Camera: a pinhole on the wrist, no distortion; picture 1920 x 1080 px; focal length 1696.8 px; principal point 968.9 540.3 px. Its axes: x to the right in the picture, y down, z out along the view. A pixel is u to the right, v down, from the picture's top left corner.
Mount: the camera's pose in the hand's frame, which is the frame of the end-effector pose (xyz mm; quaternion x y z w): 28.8 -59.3 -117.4 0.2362 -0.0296 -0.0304 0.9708
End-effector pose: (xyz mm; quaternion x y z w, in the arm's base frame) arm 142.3 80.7 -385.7 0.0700 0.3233 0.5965 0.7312
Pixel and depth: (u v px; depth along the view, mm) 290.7 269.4 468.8
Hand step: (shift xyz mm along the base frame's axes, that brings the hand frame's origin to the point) 396.6 -197.3 116.5
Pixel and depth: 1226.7 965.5 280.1
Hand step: 202.1 60.9 45.3
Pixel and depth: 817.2 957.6 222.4
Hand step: 149.3 -5.5 28.9
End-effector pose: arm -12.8 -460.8 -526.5 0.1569 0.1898 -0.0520 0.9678
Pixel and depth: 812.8 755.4 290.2
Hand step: 13.8 -198.4 98.7
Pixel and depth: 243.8 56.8 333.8
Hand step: -131.2 -305.9 86.2
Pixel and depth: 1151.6 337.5 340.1
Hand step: 54.0 -295.1 59.8
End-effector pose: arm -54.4 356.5 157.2 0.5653 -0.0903 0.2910 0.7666
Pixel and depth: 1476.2 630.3 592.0
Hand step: 388.0 -398.8 -31.6
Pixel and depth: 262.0 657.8 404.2
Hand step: 24.6 -323.7 -161.3
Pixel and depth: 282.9 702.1 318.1
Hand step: 26.9 -232.9 -133.9
